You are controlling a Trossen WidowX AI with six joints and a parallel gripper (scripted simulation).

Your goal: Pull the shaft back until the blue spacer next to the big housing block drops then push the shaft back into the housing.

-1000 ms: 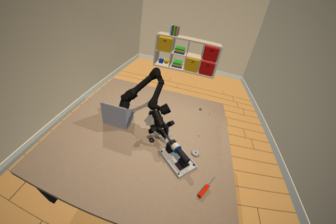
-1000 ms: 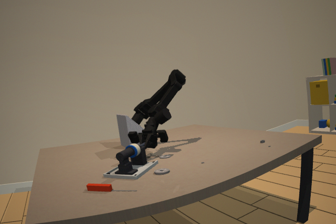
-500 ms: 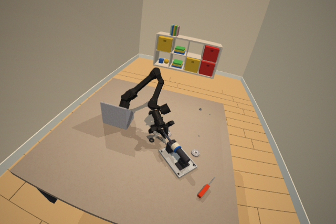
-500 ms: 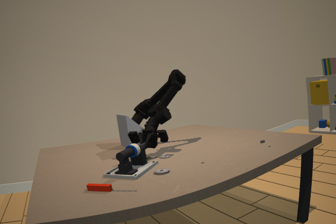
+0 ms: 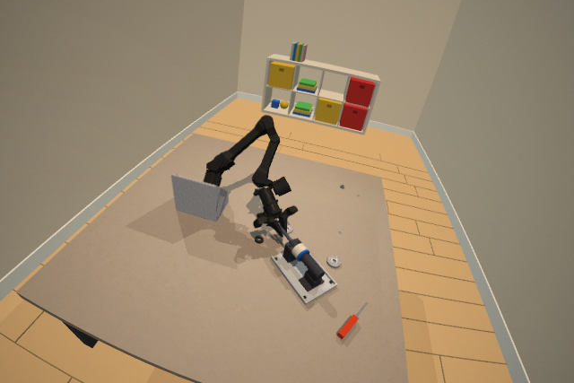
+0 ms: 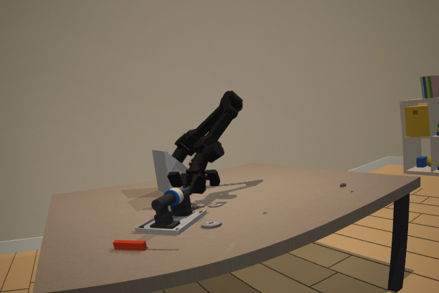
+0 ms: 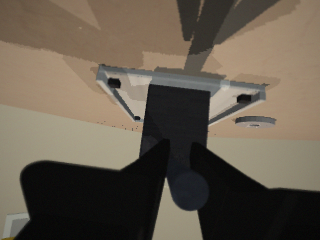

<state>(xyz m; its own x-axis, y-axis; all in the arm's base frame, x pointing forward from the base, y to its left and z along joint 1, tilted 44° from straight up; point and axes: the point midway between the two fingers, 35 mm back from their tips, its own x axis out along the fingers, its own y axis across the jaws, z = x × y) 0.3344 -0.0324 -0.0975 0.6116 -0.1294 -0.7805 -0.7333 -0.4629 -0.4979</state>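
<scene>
Now: gripper tip 3 cm short of the thin dark shaft, 3 cm to the left of it and 2 cm below it. Also, from my gripper tip: small black ring 10 cm behind, 1 cm to the left, 6 cm below; then blue spacer 8 cm ahead, 9 cm to the right, 2 cm above.
</scene>
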